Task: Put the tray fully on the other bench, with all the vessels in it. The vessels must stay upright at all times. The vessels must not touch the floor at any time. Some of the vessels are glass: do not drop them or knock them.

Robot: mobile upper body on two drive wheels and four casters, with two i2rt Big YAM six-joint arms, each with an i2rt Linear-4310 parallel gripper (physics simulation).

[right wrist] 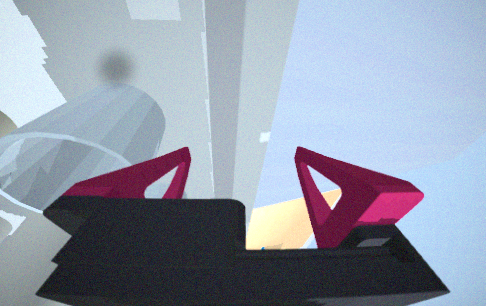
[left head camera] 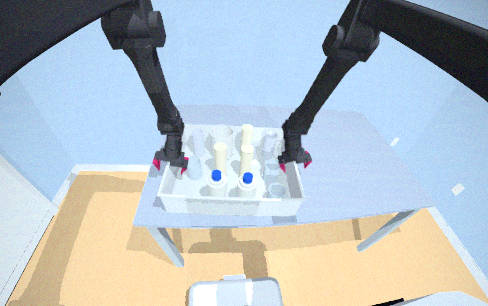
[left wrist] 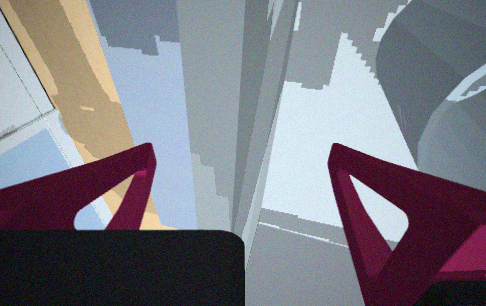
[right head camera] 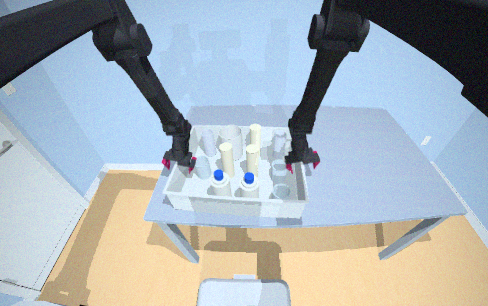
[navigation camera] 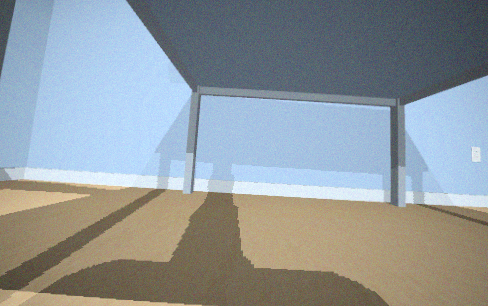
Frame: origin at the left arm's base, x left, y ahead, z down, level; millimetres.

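Seen in the pictures: left gripper, between the fingertips: point(left head camera: 170, 171) point(right head camera: 179, 171).
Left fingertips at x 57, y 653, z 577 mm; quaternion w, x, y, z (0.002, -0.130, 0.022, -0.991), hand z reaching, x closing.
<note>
Offsets run from my left fingertips to a thing's top centre. "pt": to the spot under its first point. Level surfaces: height alone.
The white tray @(dx -275, dy +32, dz -59 mm) point(left head camera: 230, 206) point(right head camera: 235, 206) stands on the bench @(dz +71 mm) point(left head camera: 350, 165) point(right head camera: 365, 165). In it, upright, are two blue-capped bottles, one @(dx -207, dy -103, dz -110 mm) point(left head camera: 217, 187) at the left and one @(dx -319, dy -118, dz -110 mm) point(left head camera: 247, 188) beside it, several cream cylinders @(dx -222, dy +39, dz -110 mm) point(left head camera: 220, 157) point(right head camera: 227, 159) and several clear vessels @(dx -100, dy +41, dz -22 mm) point(left head camera: 194, 168) @(dx -451, dy +13, dz -22 mm) point(right wrist: 100, 125). My left gripper point(left head camera: 170, 167) point(right head camera: 179, 166) point(left wrist: 242, 152) is open over the tray's left wall point(left wrist: 210, 100), which runs between its fingers. My right gripper point(left head camera: 295, 165) point(right head camera: 302, 166) point(right wrist: 242, 152) is open with the right wall point(right wrist: 224, 100) between its fingers. The arms partly hide the back corners.
The robot's pale base point(left head camera: 235, 295) point(right head camera: 244, 294) is at the bottom of the head views, in front of the bench. The navigation camera shows the bench's dark underside point(navigation camera: 300, 45) and its legs @(pt dx -1325, dy +597, dz +461 mm) point(navigation camera: 398, 150). Walls stand behind and beside the bench. I cannot make out the other bench.
</note>
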